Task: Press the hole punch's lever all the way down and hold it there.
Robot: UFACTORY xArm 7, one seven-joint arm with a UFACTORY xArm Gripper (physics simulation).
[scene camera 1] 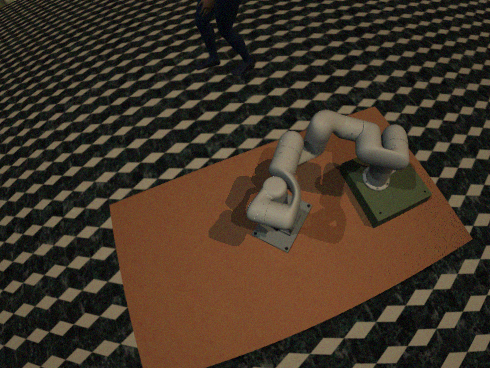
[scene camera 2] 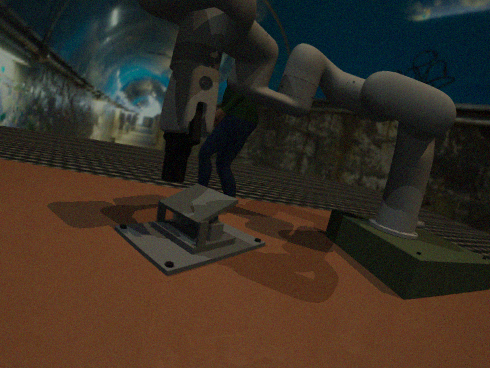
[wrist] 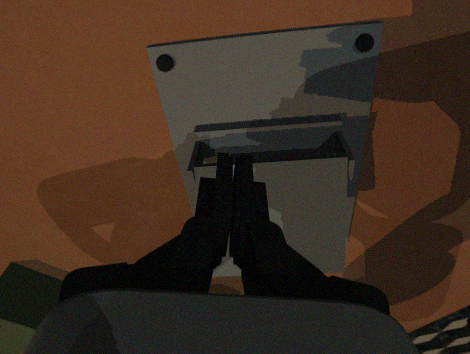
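Seen in the pictures: gripper, between the fingertips: (scene camera 2: 172,181) (wrist: 231,176); arm's base, origin of its link: (scene camera 1: 375,178) (scene camera 2: 392,230).
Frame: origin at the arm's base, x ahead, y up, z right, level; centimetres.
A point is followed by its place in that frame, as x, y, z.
The grey hole punch (scene camera 1: 272,239) {52.1, -6.2, -3.9} (scene camera 2: 175,256) {47.6, -6.2, -6.9} (wrist: 225,75) {50.0, -6.2, -5.6} has a flat base plate with dark round spots near its corners. Its lever (scene camera 2: 200,202) {44.2, 0.7, 1.5} (wrist: 310,215) {46.8, 0.6, 4.4}, a wide flat plate, is raised and tilted above the base, with a gap visible beneath it. My gripper (scene camera 2: 173,180) {49.5, 4.8, -4.0} (wrist: 231,176) {49.5, 4.8, -4.0} is shut and empty, pointing down. In the scene camera 2 view its tips are a little above the lever, with a visible gap. In the wrist view the tips overlap the lever's edge beside the slot. The arm hides the gripper and most of the lever in the scene camera 1 view.
The punch is on an orange table top (scene camera 1: 200,300) {88.6, -6.9, -16.5} (scene camera 2: 300,335) {33.3, -7.0, -23.3} (wrist: 75,75) {43.1, -7.0, -16.0}. The arm's green base block (scene camera 1: 395,202) {-1.6, 0.2, -13.7} (scene camera 2: 410,275) {10.4, -2.6, -17.1} (wrist: 30,287) {10.4, -4.4, -13.7} is to the right in both scene views. A person (scene camera 1: 220,30) (scene camera 2: 231,137) stands beyond the table.
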